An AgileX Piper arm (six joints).
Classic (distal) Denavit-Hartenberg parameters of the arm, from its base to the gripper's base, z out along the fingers. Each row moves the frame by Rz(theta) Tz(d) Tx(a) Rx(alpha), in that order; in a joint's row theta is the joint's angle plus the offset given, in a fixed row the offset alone. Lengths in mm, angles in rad.
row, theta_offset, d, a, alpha
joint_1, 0, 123, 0, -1.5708
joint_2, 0.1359, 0, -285.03, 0
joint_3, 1.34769, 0, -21.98, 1.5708
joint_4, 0, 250.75, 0, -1.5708
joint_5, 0, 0, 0, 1.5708
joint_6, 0, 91, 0, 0
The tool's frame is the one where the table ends.
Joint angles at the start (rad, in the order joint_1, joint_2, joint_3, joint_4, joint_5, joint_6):
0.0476 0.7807 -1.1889 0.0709 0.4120 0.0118
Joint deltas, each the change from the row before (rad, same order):
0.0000 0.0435 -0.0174 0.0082 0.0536 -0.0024
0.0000 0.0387 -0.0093 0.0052 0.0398 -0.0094
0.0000 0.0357 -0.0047 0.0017 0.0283 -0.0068
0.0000 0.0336 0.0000 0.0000 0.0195 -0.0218
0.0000 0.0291 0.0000 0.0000 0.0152 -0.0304
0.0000 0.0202 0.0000 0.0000 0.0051 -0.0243
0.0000 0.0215 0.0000 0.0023 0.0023 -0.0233
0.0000 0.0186 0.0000 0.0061 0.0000 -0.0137
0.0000 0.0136 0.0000 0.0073 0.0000 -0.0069
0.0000 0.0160 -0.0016 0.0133 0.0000 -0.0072
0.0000 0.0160 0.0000 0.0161 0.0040 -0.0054
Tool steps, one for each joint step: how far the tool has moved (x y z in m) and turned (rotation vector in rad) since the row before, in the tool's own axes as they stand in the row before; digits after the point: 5 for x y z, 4 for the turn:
0.00656 -0.00024 0.01335 -0.0009 0.0796 0.0059
0.00650 -0.00049 0.01275 0.0000 0.0691 -0.0037
0.00599 -0.00068 0.01237 0.0012 0.0592 -0.0040
0.00601 -0.00081 0.01232 0.0015 0.0530 -0.0203
0.00483 -0.00060 0.01071 0.0002 0.0442 -0.0291
0.00272 -0.00035 0.00748 -0.0003 0.0253 -0.0234
0.00258 -0.00021 0.00797 -0.0019 0.0236 -0.0204
0.00200 0.00003 0.00690 -0.0040 0.0182 -0.0077
0.00144 0.00016 0.00505 -0.0045 0.0131 -0.0001
0.00120 0.00039 0.00569 -0.0078 0.0134 0.0048
0.00201 0.00054 0.00593 -0.0098 0.0187 0.0092

